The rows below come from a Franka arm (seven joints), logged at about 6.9 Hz.
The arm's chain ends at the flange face. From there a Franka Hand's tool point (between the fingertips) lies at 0.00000 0.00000 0.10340 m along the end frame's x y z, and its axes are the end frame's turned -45 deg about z.
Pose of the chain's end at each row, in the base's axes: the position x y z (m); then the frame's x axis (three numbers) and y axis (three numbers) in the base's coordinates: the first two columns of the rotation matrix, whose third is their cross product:
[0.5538 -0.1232 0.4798 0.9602 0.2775 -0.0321 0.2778 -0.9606 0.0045]
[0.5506 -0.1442 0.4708 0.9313 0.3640 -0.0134 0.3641 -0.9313 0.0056]
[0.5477 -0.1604 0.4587 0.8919 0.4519 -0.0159 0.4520 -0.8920 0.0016]
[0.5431 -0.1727 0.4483 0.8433 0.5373 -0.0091 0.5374 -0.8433 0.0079]
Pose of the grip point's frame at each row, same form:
[0.5507 -0.1246 0.3765 0.4825 0.8755 -0.0259 0.8754 -0.4830 -0.0195]
[0.5495 -0.1452 0.3674 0.4011 0.9159 -0.0134 0.9160 -0.4011 -0.0055]
[0.5463 -0.1613 0.3553 0.3111 0.9503 -0.0124 0.9503 -0.3112 -0.0101]
[0.5427 -0.1739 0.3449 0.2163 0.9762 -0.0120 0.9763 -0.2164 -0.0008]

